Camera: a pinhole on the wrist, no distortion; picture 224 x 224 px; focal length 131.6 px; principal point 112.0 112.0 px. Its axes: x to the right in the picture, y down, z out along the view. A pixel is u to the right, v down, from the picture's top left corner.
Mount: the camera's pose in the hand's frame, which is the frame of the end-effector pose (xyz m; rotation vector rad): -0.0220 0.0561 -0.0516 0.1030 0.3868 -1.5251
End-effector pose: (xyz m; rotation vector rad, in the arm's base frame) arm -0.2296 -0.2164 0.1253 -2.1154 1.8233 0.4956
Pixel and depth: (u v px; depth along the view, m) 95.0 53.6 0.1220
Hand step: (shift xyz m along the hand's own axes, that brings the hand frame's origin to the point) -0.0530 0.0310 0.0767
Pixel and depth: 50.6 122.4 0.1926
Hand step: 0.0281 0.0838 0.1536
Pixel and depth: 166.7 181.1 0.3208
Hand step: 0.2017 -0.1591 0.1780
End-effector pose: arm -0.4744 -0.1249 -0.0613 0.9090 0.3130 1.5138
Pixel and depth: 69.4 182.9 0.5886
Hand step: 0.3971 0.0757 0.5027
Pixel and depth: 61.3 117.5 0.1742
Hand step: 0.0169 0.0674 0.1308
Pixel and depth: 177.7 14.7 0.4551
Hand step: -0.2705 -0.3167 0.3622
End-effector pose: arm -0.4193 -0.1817 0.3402 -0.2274 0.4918 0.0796
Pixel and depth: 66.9 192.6 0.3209
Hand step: 0.2298 0.0739 0.2484
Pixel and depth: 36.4 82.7 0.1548
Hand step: -0.0276 0.0917 0.1266
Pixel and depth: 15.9 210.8 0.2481
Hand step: 0.2066 0.1632 0.2041
